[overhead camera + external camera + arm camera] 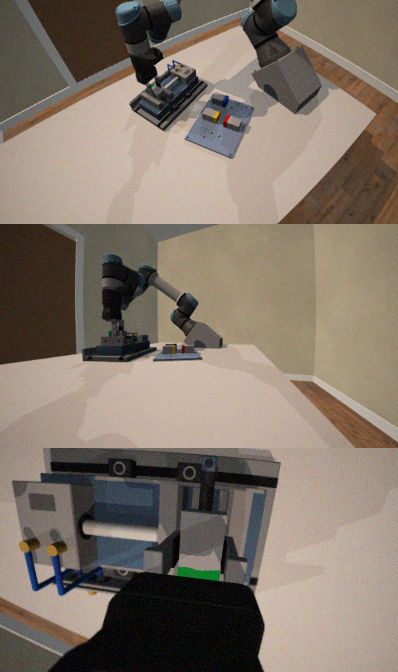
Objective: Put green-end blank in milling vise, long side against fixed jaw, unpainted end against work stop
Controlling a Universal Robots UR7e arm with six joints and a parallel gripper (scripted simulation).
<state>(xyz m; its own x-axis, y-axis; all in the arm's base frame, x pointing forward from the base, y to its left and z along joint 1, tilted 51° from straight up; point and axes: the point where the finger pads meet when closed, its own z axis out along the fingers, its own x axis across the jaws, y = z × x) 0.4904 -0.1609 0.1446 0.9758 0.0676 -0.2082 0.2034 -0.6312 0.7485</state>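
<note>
Now: hand 20 mm above the green-end blank. Round my hand: fixed jaw: 40 mm below, 30 mm ahead, 10 mm to the left; then yellow-ended blank: 190 mm to the left, 120 mm behind, 90 mm below; then dark work stop rod: 50 mm to the left, 30 mm below, 10 mm behind.
</note>
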